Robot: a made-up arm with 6 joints.
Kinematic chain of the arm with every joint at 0, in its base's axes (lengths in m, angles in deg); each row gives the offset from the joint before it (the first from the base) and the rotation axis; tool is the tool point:
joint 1: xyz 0 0 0.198 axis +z
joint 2: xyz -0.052 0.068 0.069 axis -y
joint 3: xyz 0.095 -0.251 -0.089 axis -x
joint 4: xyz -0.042 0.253 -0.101 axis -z
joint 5: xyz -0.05 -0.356 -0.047 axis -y
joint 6: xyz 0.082 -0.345 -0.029 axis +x
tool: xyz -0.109 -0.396 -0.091
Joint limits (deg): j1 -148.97..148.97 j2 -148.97..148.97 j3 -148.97..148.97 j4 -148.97..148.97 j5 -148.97..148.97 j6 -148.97..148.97
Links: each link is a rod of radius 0.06 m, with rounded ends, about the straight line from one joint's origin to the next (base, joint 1, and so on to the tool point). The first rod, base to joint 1, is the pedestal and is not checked.
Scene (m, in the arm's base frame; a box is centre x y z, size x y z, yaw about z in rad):
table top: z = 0
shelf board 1: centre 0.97 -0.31 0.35 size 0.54 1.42 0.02 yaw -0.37
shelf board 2: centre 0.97 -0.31 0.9 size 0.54 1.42 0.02 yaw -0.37
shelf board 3: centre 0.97 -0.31 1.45 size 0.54 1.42 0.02 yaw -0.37
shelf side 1: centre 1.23 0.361 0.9 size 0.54 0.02 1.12 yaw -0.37
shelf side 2: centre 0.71 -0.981 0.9 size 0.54 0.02 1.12 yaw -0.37
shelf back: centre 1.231 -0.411 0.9 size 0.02 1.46 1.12 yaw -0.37
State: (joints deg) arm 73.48 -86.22 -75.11 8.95 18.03 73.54
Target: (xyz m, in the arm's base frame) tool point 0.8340 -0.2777 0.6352
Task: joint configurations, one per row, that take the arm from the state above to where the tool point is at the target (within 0.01 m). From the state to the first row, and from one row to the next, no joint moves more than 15 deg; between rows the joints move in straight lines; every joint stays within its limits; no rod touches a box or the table.
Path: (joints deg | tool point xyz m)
1: 86.00 -90.57 -65.99 11.38 19.83 71.62 | -0.1918 -0.8032 0.2973
2: 98.51 -94.93 -56.87 13.80 21.63 69.71 | 0.1138 -0.8497 0.3815
3: 111.03 -99.28 -47.75 16.23 23.43 67.79 | 0.4201 -0.7688 0.4701
4: 123.55 -103.63 -38.63 18.66 25.23 65.87 | 0.6750 -0.5684 0.5568
5: 136.07 -107.98 -29.52 21.08 27.02 63.96 | 0.8340 -0.2777 0.6351

